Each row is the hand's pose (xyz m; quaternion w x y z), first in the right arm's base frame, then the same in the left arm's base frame.
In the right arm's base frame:
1: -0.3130 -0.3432 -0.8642 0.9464 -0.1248 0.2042 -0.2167
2: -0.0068 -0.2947 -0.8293 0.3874 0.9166 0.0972 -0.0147
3: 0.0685 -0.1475 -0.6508 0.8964 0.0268 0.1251 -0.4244
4: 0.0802 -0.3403 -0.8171 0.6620 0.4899 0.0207 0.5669
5: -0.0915 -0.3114 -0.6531 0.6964 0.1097 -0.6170 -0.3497
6: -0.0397 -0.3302 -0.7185 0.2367 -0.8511 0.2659 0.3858
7: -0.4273 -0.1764 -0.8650 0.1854 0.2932 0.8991 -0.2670
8: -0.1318 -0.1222 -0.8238 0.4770 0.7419 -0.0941 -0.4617
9: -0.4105 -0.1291 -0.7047 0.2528 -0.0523 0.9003 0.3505
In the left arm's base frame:
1: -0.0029 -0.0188 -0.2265 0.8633 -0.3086 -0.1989 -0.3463
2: 0.2248 0.0741 -0.0345 0.6505 0.7104 -0.0983 0.2500
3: 0.2233 0.3037 0.0460 0.8260 -0.0922 -0.3222 -0.4532
4: 0.2705 0.0533 0.0508 0.7722 0.0464 -0.0641 0.6304
5: 0.0539 0.1510 0.0236 0.4237 -0.0234 -0.8966 -0.1266
6: 0.1254 0.1043 0.0274 0.0679 -0.9456 0.3159 -0.0386
7: -0.0399 0.1045 -0.3825 0.5448 0.3441 0.6419 -0.4156
8: 0.1777 0.2044 -0.1964 0.5893 0.6705 -0.4232 -0.1551
9: -0.1053 0.2358 -0.3006 0.5348 -0.1939 0.8223 0.0123

